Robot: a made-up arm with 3 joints.
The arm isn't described. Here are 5 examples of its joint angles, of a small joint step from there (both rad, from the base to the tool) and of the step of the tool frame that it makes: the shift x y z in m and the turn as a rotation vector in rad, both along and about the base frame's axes.
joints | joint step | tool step
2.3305 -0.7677 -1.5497 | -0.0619 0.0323 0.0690 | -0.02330 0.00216 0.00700 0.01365 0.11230 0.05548
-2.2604 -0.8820 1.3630 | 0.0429 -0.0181 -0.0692 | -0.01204 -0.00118 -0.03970 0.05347 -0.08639 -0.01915
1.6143 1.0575 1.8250 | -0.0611 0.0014 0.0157 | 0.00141 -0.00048 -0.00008 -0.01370 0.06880 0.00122
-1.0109 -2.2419 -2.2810 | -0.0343 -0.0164 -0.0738 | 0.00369 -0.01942 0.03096 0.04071 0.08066 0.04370
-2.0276 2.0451 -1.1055 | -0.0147 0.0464 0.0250 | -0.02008 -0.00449 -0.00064 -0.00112 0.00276 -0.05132
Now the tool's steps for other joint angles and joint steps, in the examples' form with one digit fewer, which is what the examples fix.
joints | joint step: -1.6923 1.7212 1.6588 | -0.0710 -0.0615 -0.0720
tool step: -0.0346 0.0178 -0.0413 -0.0610 0.0795 0.0719
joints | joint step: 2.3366 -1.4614 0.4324 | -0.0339 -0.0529 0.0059
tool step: 0.0122 -0.0178 -0.0032 0.0403 0.0344 -0.0347
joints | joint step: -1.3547 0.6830 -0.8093 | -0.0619 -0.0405 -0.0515
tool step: -0.0100 0.0088 -0.0100 -0.0386 0.0213 0.0340
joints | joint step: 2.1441 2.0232 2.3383 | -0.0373 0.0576 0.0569
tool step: -0.0067 -0.0324 -0.0034 -0.0732 0.0109 0.0224
